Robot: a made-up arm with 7 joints.
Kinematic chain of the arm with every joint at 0, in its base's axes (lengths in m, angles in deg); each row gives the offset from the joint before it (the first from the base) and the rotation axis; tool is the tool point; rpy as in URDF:
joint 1: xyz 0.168 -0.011 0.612 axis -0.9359 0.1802 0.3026
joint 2: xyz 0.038 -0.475 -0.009 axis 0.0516 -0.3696 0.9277
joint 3: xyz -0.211 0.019 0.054 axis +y
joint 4: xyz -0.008 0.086 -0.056 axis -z
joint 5: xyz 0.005 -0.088 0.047 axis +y
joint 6: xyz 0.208 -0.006 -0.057 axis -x
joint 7: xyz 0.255 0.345 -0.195 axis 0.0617 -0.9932 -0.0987
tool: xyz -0.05 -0.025 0.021 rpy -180 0 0
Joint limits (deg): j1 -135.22..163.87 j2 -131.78..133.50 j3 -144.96..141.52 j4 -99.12..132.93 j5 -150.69..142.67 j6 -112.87..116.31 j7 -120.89..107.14
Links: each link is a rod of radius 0.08 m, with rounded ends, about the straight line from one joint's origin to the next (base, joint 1, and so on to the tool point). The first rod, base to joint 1, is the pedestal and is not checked.
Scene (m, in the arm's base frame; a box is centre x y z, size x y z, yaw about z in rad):
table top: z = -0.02
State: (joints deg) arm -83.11 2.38 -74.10 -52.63 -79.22 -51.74 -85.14
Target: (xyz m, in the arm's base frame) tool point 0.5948 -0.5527 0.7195
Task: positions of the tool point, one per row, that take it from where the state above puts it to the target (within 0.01 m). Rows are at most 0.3 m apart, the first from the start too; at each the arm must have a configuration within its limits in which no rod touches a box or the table.
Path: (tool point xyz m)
1: -0.4298 0.1288 0.6279
2: -0.2732 -0.0188 0.8213
3: -0.0481 -0.1611 0.9375
4: 0.2035 -0.2961 0.9562
5: 0.4328 -0.4259 0.8767
6: 0.5948 -0.5527 0.7195

